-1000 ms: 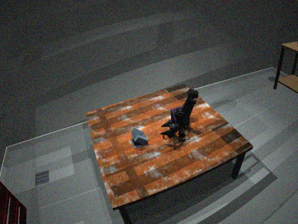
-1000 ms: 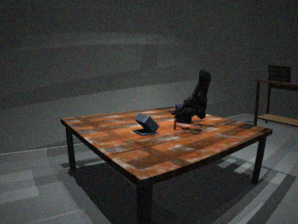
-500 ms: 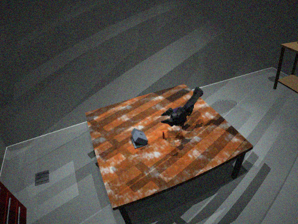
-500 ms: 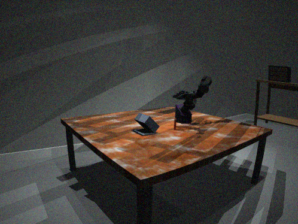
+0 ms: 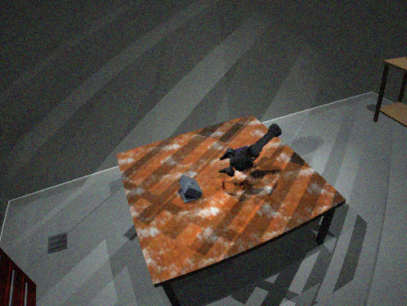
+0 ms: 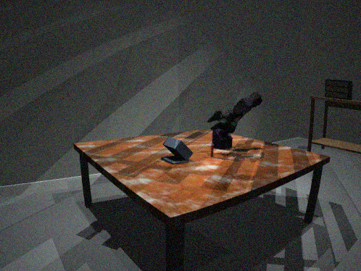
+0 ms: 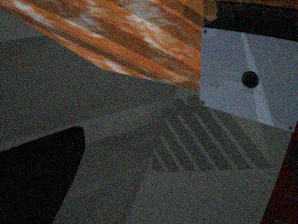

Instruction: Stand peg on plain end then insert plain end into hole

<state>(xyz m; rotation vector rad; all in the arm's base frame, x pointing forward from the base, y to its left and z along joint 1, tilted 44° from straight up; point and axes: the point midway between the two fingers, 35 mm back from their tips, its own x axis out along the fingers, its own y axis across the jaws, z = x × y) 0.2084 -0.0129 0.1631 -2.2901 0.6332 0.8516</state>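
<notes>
The peg is 1 cm behind my gripper tip, 2 cm to the left of it and 13 cm below it. The rest, counted from my gripper tip: sloped panel (19 cm ahead, 6 cm to the right, 12 cm below).
</notes>
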